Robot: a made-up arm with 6 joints. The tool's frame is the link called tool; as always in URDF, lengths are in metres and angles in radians. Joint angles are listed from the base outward.
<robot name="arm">
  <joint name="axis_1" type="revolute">
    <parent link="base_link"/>
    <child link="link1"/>
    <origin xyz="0 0 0.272"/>
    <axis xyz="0 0 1"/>
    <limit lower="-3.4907" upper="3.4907"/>
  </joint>
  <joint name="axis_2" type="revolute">
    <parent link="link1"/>
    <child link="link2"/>
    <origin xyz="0 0 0"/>
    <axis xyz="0 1 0"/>
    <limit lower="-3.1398" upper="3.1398"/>
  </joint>
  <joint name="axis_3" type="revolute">
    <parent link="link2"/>
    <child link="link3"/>
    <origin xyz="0 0 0.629"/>
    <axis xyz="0 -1 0"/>
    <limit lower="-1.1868" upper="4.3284"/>
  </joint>
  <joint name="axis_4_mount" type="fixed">
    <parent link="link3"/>
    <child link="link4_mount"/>
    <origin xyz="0 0 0"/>
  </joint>
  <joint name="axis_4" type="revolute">
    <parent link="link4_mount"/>
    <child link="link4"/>
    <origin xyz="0 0 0"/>
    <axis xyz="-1 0 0"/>
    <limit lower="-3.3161" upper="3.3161"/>
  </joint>
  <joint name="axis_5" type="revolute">
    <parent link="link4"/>
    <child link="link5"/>
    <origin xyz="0.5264 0 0"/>
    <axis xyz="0 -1 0"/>
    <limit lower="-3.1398" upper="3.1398"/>
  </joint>
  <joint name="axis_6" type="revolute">
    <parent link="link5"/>
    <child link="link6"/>
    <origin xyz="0 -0.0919 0"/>
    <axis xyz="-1 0 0"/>
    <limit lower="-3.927" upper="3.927"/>
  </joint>
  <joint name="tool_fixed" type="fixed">
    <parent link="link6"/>
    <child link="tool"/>
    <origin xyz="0 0 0"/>
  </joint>
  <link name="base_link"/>
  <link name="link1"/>
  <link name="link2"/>
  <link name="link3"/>
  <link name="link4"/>
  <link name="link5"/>
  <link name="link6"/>
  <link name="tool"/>
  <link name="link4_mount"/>
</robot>
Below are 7 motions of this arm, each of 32 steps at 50 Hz.
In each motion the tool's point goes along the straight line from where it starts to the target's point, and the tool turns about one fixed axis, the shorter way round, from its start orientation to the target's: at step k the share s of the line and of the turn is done. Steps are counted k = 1, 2, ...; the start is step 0. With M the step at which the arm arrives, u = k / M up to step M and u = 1 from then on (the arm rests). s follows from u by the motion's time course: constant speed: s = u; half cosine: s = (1 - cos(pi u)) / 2; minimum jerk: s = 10 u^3 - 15 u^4 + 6 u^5.
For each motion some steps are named. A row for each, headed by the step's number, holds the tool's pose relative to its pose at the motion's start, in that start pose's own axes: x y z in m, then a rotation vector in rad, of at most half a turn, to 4 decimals.
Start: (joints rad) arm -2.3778 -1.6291 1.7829 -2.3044 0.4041 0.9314
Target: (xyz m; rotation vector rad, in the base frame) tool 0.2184 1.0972 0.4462 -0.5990 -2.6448 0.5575
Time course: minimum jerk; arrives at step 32
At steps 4, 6, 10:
4: -0.0003 -0.0064 0.0110 -0.0082 -0.0187 -0.0174
6: -0.0009 -0.0195 0.0335 -0.0249 -0.0567 -0.0530
10: -0.0034 -0.0719 0.1237 -0.0920 -0.2091 -0.1955

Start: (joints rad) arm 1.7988 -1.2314 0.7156 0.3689 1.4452 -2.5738
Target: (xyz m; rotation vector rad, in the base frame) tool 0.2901 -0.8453 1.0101 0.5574 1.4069 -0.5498
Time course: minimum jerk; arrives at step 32
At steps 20, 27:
20: 0.0373 -0.0127 0.0505 -0.1396 0.5947 0.7632
27: 0.0499 -0.0170 0.0675 -0.1869 0.7961 1.0216

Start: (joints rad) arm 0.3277 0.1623 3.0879 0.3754 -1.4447 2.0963
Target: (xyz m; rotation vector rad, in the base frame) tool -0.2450 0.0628 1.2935 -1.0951 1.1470 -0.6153
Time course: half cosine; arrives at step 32
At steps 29, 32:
29: 0.2271 -0.0271 0.3683 -0.6323 0.7686 1.4205
32: 0.2321 -0.0276 0.3764 -0.6462 0.7855 1.4517

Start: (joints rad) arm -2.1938 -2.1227 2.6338 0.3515 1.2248 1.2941
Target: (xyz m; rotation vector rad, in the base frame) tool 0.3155 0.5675 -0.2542 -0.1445 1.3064 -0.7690
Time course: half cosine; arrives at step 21
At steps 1, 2, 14, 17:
1: -0.0014 -0.0013 0.0007 0.0001 -0.0002 0.0039
2: -0.0054 -0.0054 0.0030 0.0006 -0.0010 0.0156
14: -0.1815 -0.1812 0.0999 0.0199 -0.0324 0.5267
17: -0.2210 -0.2207 0.1217 0.0242 -0.0394 0.6412

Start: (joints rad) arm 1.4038 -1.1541 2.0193 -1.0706 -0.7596 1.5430
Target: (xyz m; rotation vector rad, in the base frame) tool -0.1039 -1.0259 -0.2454 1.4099 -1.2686 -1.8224
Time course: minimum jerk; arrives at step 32
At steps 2, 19, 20, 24, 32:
2: -0.0007 -0.0006 0.0016 -0.0026 -0.0001 -0.0022
19: -0.2192 -0.1700 0.4910 -0.7916 -0.0198 -0.6522
20: -0.2365 -0.1834 0.5298 -0.8541 -0.0213 -0.7038
24: -0.2925 -0.2269 0.6553 -1.0565 -0.0264 -0.8705
32: -0.3263 -0.2531 0.7310 -1.1785 -0.0294 -0.9710

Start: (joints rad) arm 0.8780 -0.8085 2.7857 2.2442 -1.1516 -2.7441
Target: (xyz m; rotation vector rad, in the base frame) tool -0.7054 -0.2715 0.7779 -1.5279 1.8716 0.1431
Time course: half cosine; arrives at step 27
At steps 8, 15, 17, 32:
8: -0.1014 -0.0110 0.0358 -0.0926 0.1136 0.0513
15: -0.2954 -0.0321 0.1042 -0.2699 0.3311 0.1494
17: -0.3514 -0.0382 0.1239 -0.3210 0.3938 0.1777
32: -0.5035 -0.0547 0.1775 -0.4599 0.5642 0.2545

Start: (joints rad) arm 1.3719 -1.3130 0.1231 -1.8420 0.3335 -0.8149
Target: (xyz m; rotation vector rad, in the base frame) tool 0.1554 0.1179 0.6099 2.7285 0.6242 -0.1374
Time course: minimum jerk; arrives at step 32
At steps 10, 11, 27, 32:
10: -0.0236 -0.0204 0.1220 -0.1157 -0.2474 0.0148
11: -0.0296 -0.0256 0.1528 -0.1450 -0.3099 0.0185
27: -0.1273 -0.1101 0.6575 -0.6236 -1.3333 0.0795
32: -0.1313 -0.1134 0.6776 -0.6427 -1.3742 0.0819

